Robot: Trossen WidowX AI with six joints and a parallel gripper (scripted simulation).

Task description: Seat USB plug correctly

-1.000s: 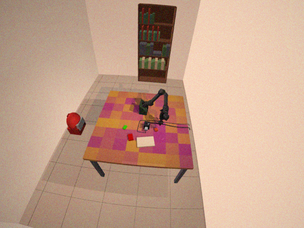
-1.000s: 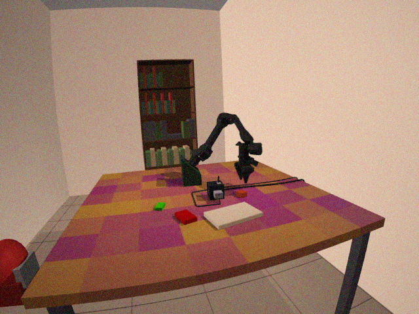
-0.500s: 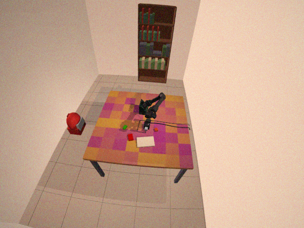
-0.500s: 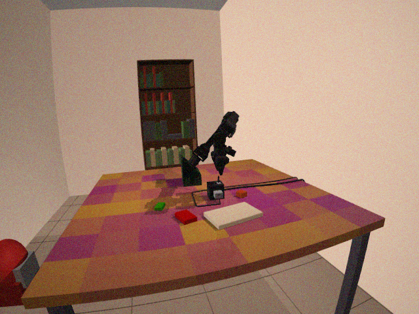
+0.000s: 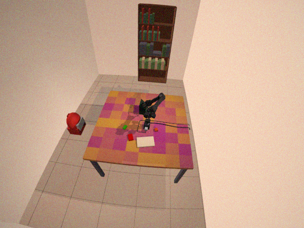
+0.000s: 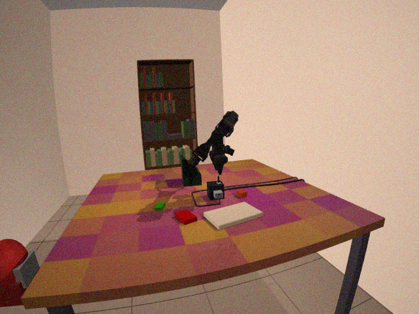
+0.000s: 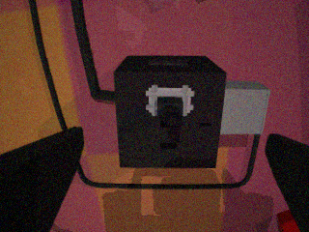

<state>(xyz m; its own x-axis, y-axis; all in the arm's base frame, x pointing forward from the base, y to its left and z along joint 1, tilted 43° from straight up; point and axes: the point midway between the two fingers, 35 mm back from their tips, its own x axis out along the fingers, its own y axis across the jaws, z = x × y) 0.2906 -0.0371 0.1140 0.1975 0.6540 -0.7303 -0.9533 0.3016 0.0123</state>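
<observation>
Now: gripper tip 4 cm above the dark USB plug. Round my gripper tip: orange block 6 cm ahead, 10 cm to the left, 12 cm below; red block 17 cm ahead, 23 cm to the right, 12 cm below; white slab 24 cm ahead, 4 cm to the right, 12 cm below.
</observation>
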